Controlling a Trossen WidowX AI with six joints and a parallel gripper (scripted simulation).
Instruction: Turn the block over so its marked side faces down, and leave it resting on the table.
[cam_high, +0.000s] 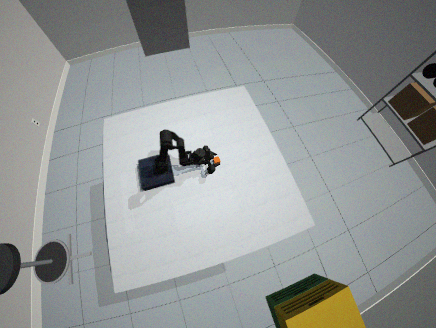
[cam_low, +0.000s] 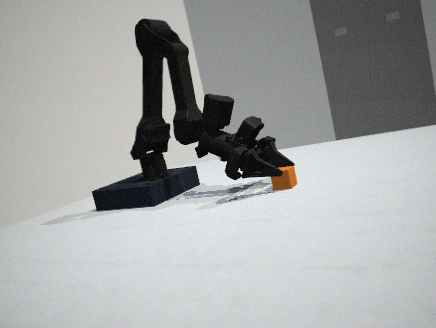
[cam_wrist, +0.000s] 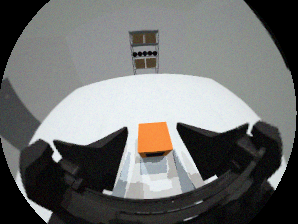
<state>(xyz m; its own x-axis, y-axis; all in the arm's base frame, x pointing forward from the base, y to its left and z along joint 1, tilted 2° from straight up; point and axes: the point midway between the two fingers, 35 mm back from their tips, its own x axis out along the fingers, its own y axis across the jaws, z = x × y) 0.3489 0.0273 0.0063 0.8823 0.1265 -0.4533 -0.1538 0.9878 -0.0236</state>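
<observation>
The small orange block lies 20 mm behind my gripper tip and 10 mm below it.
</observation>
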